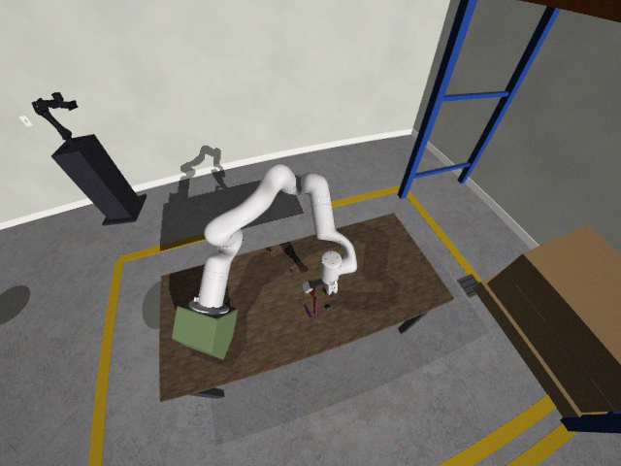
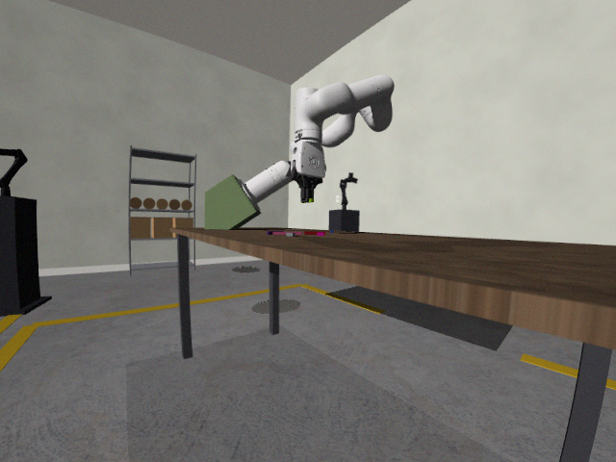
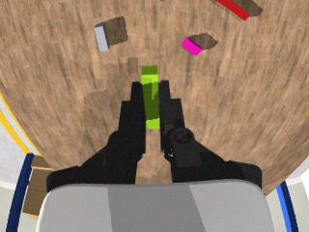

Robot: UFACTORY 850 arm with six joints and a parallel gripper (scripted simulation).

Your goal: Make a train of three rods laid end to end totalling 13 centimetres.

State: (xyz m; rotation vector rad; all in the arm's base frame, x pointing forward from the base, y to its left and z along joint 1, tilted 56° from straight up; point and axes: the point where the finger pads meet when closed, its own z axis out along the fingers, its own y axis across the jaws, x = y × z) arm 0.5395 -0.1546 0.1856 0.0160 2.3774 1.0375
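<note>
Now: hand 200 mm to the right of the blue rod, 180 mm past it and 120 mm above it. Also, from my hand: lime rod 20 mm below; then magenta rod 120 mm below, 50 mm to the left; then grey rod 120 mm below, 50 mm to the right.
</note>
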